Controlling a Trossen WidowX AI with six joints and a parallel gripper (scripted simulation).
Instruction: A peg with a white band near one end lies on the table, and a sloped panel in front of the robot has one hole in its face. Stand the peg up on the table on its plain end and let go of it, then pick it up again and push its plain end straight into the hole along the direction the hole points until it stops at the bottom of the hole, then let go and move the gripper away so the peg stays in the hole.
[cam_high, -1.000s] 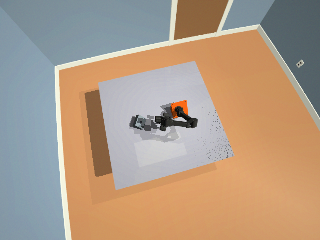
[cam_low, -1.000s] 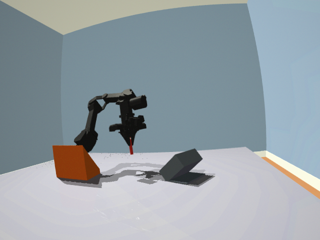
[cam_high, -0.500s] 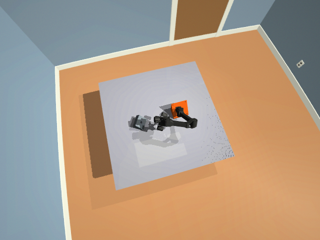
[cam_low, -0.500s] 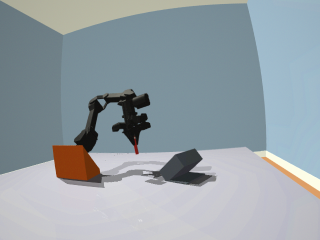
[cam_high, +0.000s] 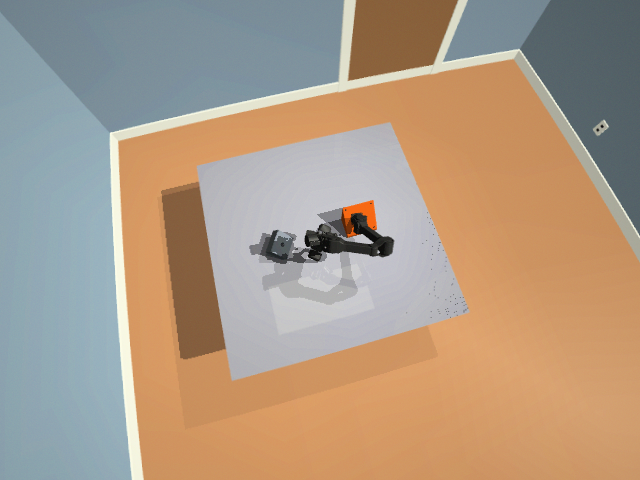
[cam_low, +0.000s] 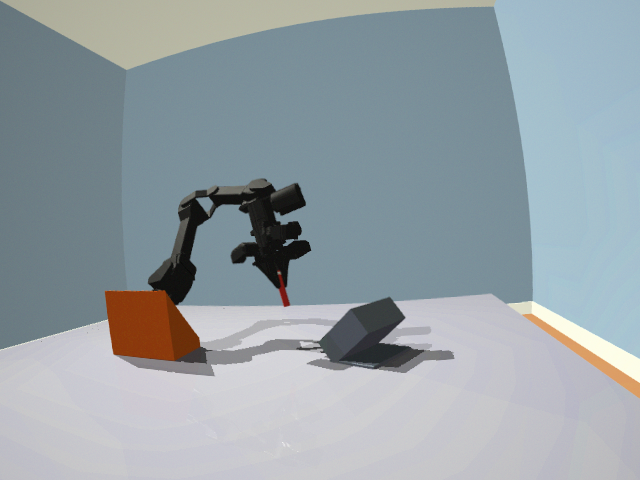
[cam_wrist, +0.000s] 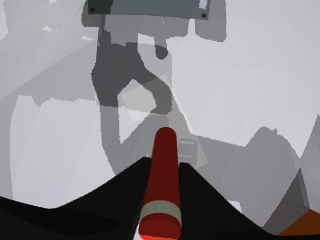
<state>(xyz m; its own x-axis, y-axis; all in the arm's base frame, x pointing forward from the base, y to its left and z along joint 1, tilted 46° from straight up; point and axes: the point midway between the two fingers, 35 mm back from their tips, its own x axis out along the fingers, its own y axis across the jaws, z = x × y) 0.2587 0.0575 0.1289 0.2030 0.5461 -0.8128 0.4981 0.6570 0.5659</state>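
Now: gripper tip 180 mm short of the grey sloped panel, 80 mm above it and 60 mm to the left of it. Also, from my gripper tip: red peg 10 mm behind, 10 mm above.
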